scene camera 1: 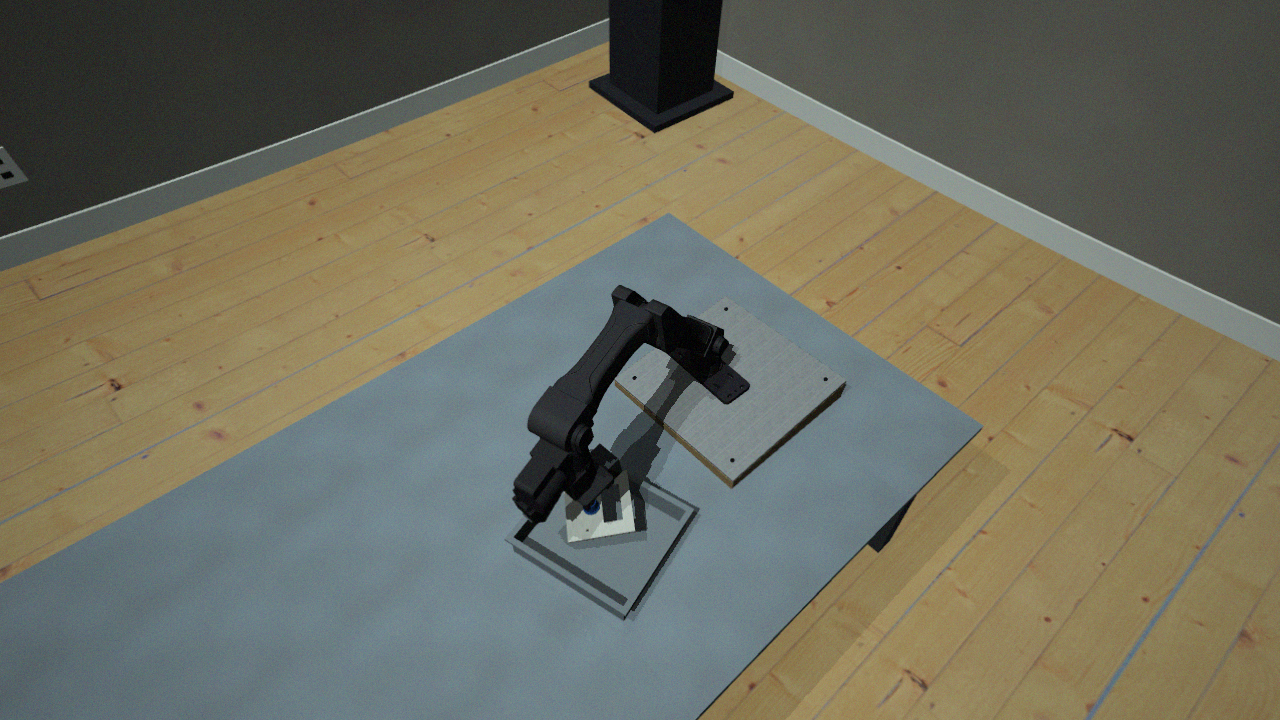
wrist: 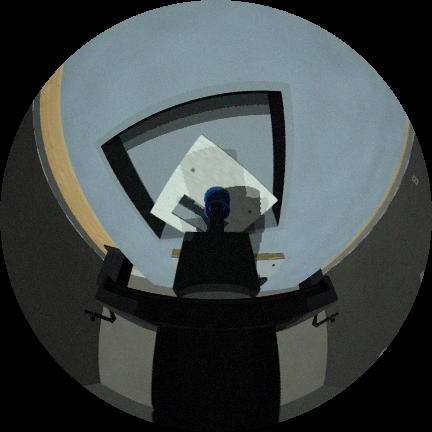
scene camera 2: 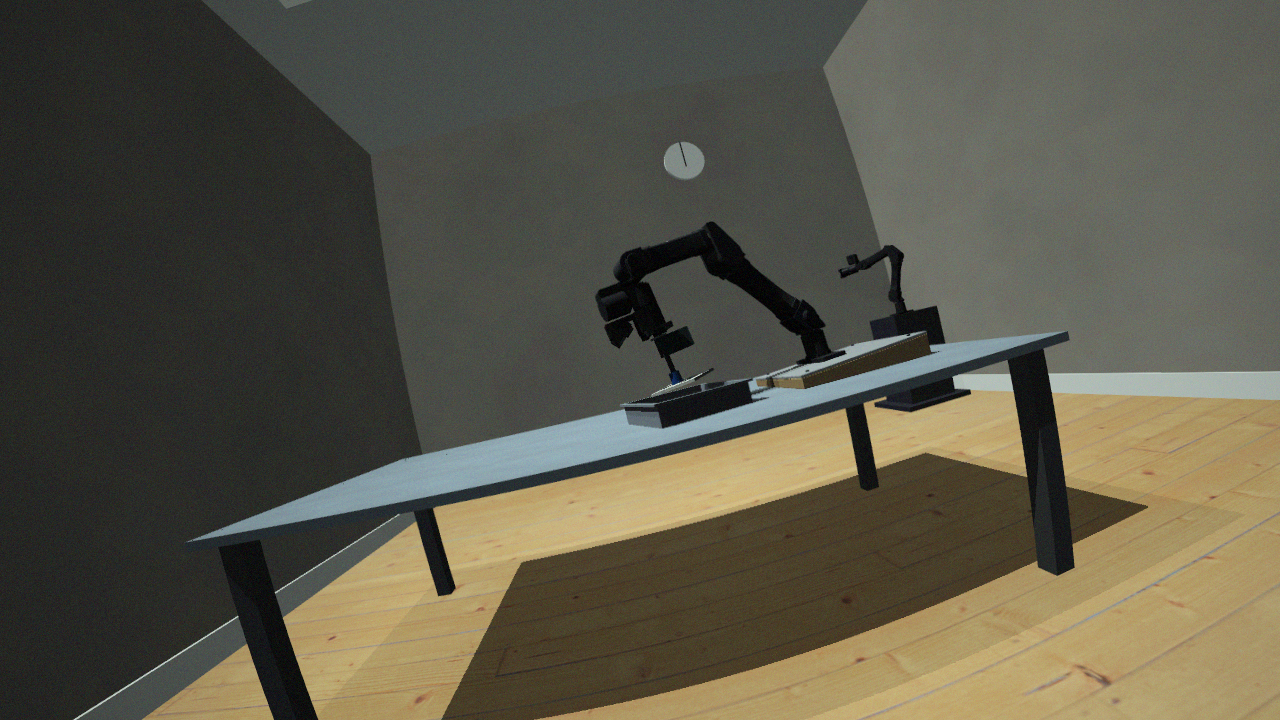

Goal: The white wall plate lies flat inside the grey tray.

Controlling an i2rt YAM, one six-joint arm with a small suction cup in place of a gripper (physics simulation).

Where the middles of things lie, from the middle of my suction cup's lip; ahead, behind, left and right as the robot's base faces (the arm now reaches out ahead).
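Labels:
Counting from my suction cup, I find the white wall plate (scene camera 1: 577, 521) 10 mm below, 10 mm behind and 10 mm to the left. The grey tray (scene camera 2: 672, 408) is 60 mm below the suction cup and 30 mm to the left of it.

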